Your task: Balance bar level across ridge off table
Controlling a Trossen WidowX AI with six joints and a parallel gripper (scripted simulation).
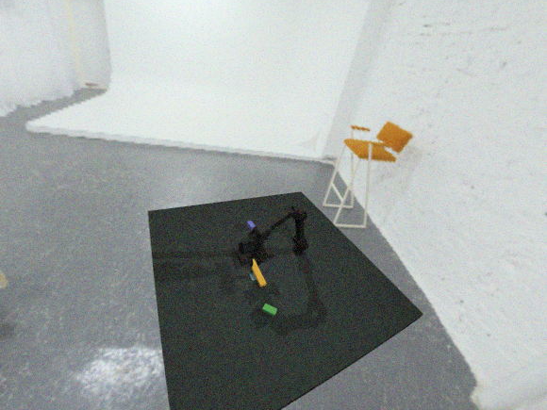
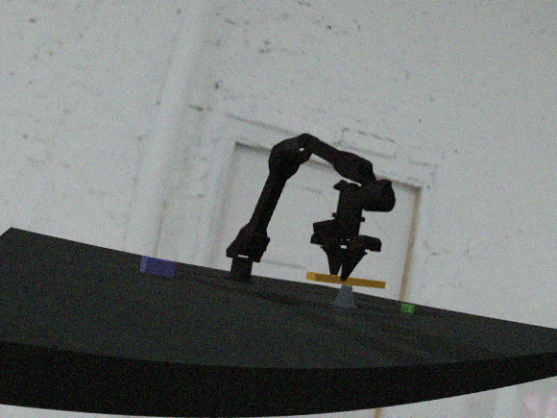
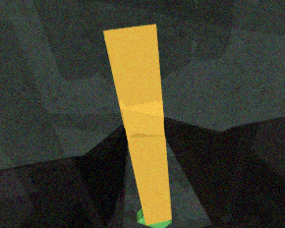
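The yellow bar lies 30 mm to the left of my gripper tip. The rest, counted from my gripper tip: purple block: 360 mm to the right, 140 mm behind, 40 mm below; then green block: 240 mm to the left, 50 mm below, 10 mm ahead.
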